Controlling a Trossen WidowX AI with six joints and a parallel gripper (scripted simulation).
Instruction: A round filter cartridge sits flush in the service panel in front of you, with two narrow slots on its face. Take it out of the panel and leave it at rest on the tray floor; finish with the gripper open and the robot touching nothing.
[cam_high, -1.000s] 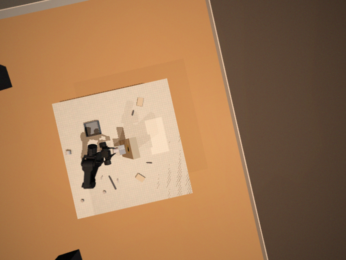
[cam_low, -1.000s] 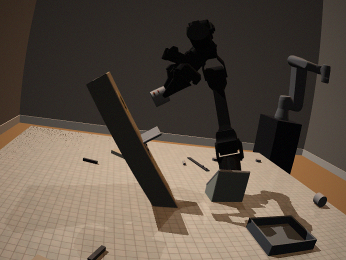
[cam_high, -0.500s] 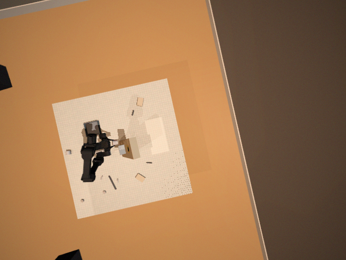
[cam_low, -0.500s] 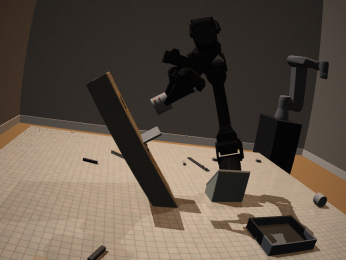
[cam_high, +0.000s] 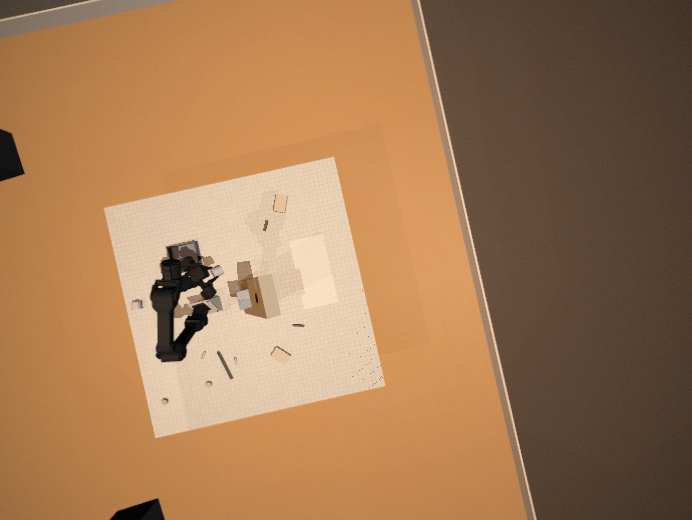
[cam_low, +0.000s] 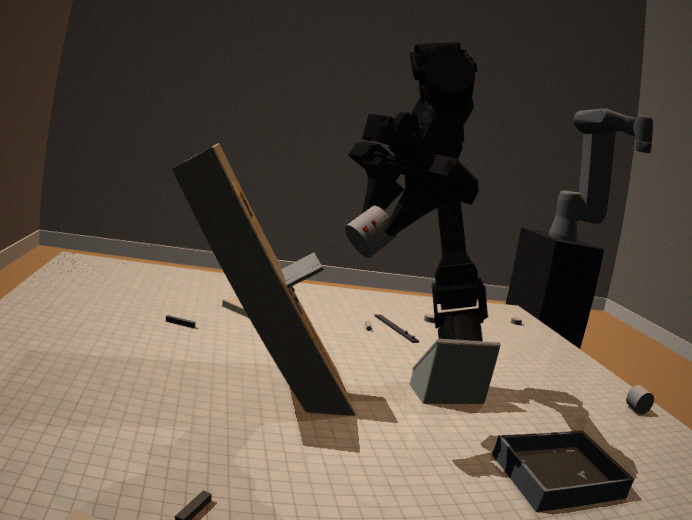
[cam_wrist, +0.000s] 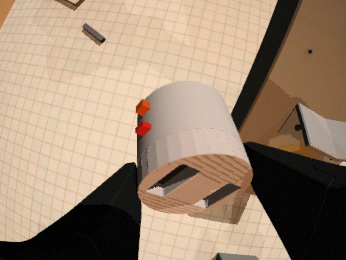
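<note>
Now: gripper tip 270 mm past the dark square tray, 150 mm to the right of it and 260 mm above it. Round my gripper tip: service panel (100 mm ahead, 160 mm to the right, 100 mm below); then round filter cartridge (right at my gripper tip); then dark bracket (50 mm ahead, 160 mm to the right, 110 mm below).
</note>
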